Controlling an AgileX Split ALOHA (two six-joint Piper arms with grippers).
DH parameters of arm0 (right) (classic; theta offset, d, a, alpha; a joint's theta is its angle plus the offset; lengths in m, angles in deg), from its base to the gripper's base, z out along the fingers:
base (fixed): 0 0 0 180
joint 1: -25.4 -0.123 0 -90
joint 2: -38.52 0 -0.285 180
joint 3: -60.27 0 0.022 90
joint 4: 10.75 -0.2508 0 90
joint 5: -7.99 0 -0.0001 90
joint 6: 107.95 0.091 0 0
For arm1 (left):
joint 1: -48.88 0.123 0 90
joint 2: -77.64 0 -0.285 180
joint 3: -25.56 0 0.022 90
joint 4: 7.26 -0.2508 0 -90
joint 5: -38.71 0 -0.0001 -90
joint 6: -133.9 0.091 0 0
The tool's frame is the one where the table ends.
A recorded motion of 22 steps. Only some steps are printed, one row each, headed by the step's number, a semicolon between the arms.
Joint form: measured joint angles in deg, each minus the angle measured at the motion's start. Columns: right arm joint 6, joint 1, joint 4, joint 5, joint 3, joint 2; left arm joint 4, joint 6, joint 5, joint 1, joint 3, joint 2.
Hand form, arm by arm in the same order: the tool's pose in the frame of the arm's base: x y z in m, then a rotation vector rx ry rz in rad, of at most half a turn. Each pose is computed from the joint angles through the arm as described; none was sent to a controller.
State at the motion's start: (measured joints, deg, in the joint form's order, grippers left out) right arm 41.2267 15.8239 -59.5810 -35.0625 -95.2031 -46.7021; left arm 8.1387 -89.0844 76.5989 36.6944 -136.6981 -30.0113
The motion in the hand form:
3: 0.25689 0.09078 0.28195 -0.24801 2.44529 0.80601; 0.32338 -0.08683 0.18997 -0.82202 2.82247 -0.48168
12: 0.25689 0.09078 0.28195 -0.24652 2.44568 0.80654; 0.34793 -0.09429 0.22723 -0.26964 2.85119 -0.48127
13: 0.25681 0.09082 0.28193 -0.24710 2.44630 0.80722; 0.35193 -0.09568 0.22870 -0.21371 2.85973 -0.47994
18: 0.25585 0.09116 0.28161 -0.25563 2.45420 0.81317; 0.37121 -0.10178 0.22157 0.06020 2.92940 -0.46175
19: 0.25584 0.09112 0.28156 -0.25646 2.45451 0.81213; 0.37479 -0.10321 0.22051 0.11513 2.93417 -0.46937
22: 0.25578 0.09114 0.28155 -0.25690 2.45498 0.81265; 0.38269 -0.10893 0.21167 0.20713 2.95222 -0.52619
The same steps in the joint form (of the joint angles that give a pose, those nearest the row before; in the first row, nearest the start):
3: 0.05 0.00 0.05 0.00 0.00 0.00; 2.82 10.85 2.96 0.35 -2.04 0.00
12: 0.12 0.00 0.05 0.00 0.00 0.00; 3.26 30.75 10.69 0.50 -12.84 -1.38
13: 0.12 0.00 0.05 -0.06 0.00 0.00; 3.38 32.80 11.90 0.50 -14.40 -2.23
18: 0.12 0.00 0.17 -0.73 0.00 0.00; 3.50 42.62 18.13 0.50 -21.34 -7.89
19: 0.12 0.00 0.22 -0.72 0.00 0.00; 3.98 44.83 19.14 0.53 -22.62 -8.90
22: 0.12 0.00 0.22 -0.77 0.00 0.00; 6.72 49.43 20.98 0.53 -24.95 -11.85

